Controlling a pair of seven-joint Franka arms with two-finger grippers.
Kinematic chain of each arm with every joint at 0, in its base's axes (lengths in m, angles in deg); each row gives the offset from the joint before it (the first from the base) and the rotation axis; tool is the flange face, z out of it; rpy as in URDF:
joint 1: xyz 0 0 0.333 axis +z
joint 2: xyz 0 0 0 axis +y
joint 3: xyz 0 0 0.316 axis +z
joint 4: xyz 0.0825 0 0 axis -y
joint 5: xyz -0.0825 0 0.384 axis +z
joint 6: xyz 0 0 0 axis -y
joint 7: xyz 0.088 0 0 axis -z
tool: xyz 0 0 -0.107 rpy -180 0 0
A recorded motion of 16 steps. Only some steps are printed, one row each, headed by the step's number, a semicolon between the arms.
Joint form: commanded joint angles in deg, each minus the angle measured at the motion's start. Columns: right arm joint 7, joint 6, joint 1, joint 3, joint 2, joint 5, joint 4; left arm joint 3, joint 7, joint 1, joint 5, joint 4, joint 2, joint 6.
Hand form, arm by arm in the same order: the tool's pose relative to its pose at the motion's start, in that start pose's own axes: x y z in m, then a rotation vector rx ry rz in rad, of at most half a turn. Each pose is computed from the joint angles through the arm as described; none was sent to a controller.
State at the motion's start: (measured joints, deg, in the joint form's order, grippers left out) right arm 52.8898 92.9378 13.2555 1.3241 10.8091 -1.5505 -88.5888; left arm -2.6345 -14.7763 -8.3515 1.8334 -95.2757 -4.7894 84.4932
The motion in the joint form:
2: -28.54 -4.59 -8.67 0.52 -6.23 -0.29 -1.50; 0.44 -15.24 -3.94 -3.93 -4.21 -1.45 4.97
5: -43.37 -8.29 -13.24 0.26 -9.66 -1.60 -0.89; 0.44 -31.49 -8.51 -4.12 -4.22 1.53 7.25
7: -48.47 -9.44 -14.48 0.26 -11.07 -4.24 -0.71; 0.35 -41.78 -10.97 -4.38 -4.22 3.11 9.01
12: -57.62 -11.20 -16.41 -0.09 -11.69 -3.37 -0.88; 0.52 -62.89 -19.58 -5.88 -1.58 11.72 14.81
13: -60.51 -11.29 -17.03 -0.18 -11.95 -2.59 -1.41; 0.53 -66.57 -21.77 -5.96 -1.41 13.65 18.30
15: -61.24 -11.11 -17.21 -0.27 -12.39 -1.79 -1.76; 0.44 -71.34 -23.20 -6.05 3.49 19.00 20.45
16: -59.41 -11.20 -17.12 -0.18 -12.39 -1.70 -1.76; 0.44 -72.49 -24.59 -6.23 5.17 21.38 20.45
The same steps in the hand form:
2: 0.0374 0.0870 -0.0391 0.0062 -0.0066 -0.3545; -0.0104 0.0382 0.0130 -0.0730 0.0118 -0.2016
5: 0.0521 0.1424 -0.0681 -0.0062 0.0031 -0.5250; -0.0066 0.0848 0.0341 -0.0657 -0.0084 -0.4069
7: 0.0549 0.1629 -0.0799 -0.0455 0.0253 -0.5855; -0.0063 0.1115 0.0449 -0.0678 -0.0131 -0.5434
12: 0.0611 0.1831 -0.0801 -0.0362 -0.0090 -0.7065; -0.0029 0.2111 0.0943 -0.0701 -0.0440 -0.7729
13: 0.0626 0.1880 -0.0776 -0.0232 -0.0207 -0.7467; -0.0039 0.2374 0.1066 -0.0932 -0.0296 -0.8026
15: 0.0613 0.1899 -0.0788 -0.0078 -0.0198 -0.7566; 0.0123 0.2686 0.1172 -0.1197 -0.0224 -0.8614
16: 0.0601 0.1885 -0.0788 -0.0073 -0.0213 -0.7280; 0.0116 0.2876 0.1288 -0.1087 -0.0325 -0.8589

